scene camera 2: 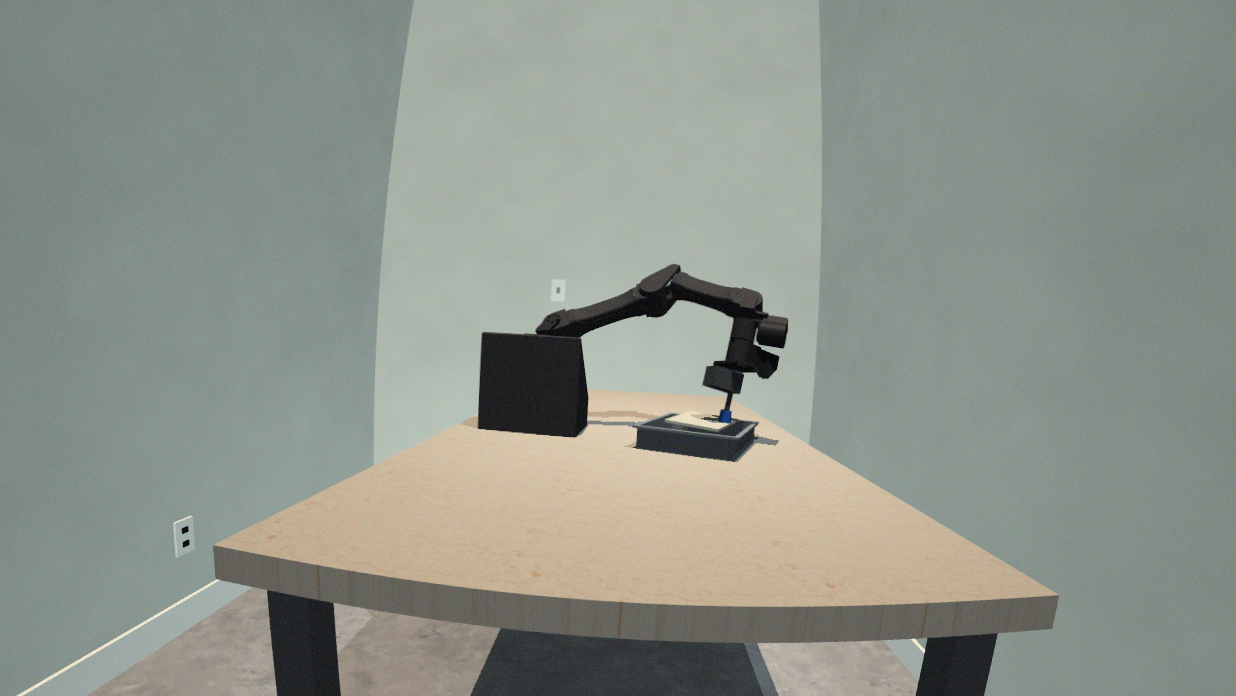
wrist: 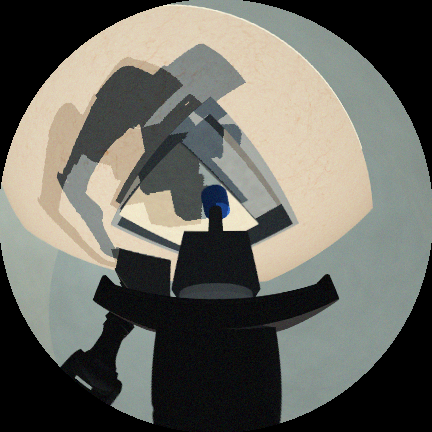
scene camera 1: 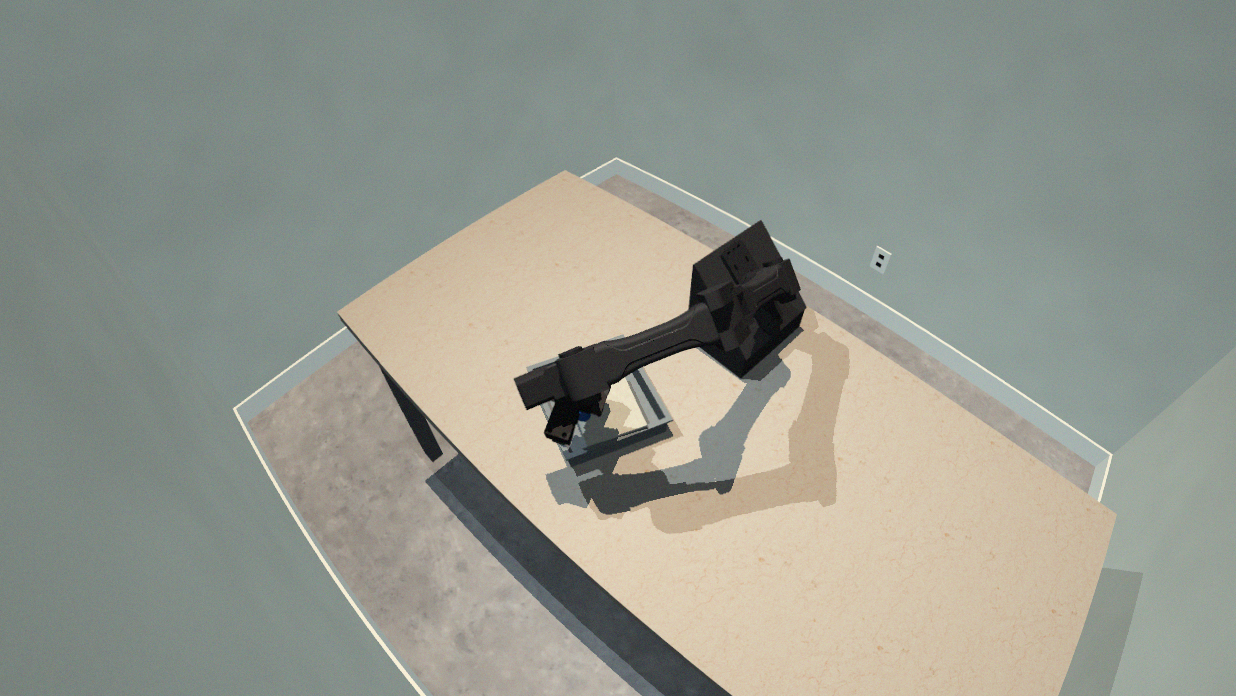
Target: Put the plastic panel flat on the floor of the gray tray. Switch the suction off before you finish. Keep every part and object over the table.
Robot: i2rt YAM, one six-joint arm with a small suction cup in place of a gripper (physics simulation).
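Where they show: hand at its tool point: (scene camera 2: pixel 723 425) (wrist: pixel 215 192) (scene camera 1: pixel 583 415); arm's base at its link origin: (scene camera 2: pixel 541 365).
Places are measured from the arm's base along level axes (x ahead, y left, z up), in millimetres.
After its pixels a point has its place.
Note:
The cream plastic panel (scene camera 1: pixel 627 402) @[x 360, y -18, z -95 mm] (scene camera 2: pixel 683 418) @[x 347, y -66, z -96 mm] (wrist: pixel 240 220) @[x 413, y -118, z -101 mm] is on my suction cup. It is within the opening of the gray tray (scene camera 1: pixel 618 446) @[x 426, y 24, z -141 mm] (scene camera 2: pixel 691 440) @[x 358, y -196, z -121 mm] (wrist: pixel 272 222) @[x 408, y -211, z -126 mm] and looks slightly tilted, close to rim height in scene camera 2. My gripper, a blue suction cup (scene camera 1: pixel 583 415) (scene camera 2: pixel 724 418) (wrist: pixel 215 202), is shut on the panel near one edge. A strip of gray tray floor shows beside the panel in the wrist view. The panel's underside and any contact with the floor or walls are hidden.
The tray stands on the beige table (scene camera 1: pixel 864 561) @[x 272, y 549, z -153 mm] (scene camera 2: pixel 605 518) @[x 225, y -599, z -153 mm] (wrist: pixel 310 100) @[x 616, y -116, z -153 mm], near a long edge in scene camera 1. The black arm base (scene camera 1: pixel 743 302) (scene camera 2: pixel 531 384) @[x -1, y -85, z -39 mm] (wrist: pixel 144 272) @[x 108, y -7, z -95 mm] stands near the opposite edge. Arm shadows cross the table and tray.

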